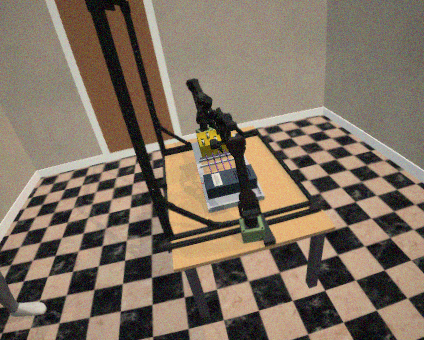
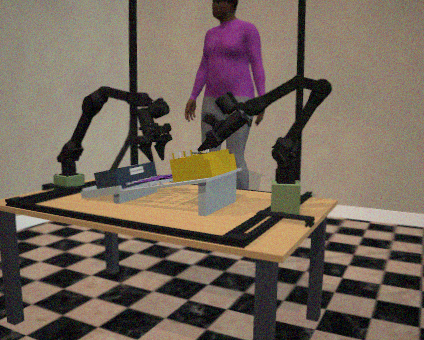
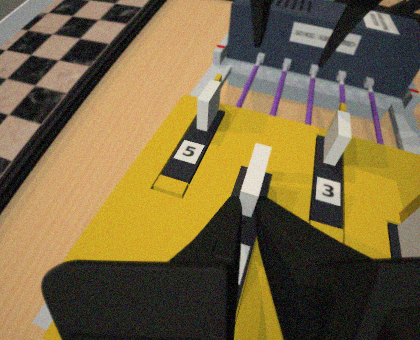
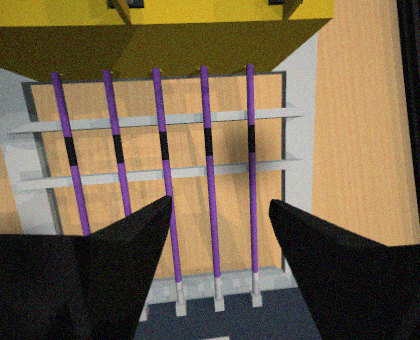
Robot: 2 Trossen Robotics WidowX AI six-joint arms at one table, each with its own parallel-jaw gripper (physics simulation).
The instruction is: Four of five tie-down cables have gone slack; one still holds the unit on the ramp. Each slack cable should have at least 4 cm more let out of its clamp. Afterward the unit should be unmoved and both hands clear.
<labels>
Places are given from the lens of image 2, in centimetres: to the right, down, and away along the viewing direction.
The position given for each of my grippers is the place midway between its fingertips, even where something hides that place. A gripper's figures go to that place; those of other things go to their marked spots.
my left gripper (image 2: pixel 198 150): -5, -7, 158
my right gripper (image 2: pixel 157 161): -21, -4, 166
grey ramp (image 2: pixel 214 193): 1, 8, 154
</labels>
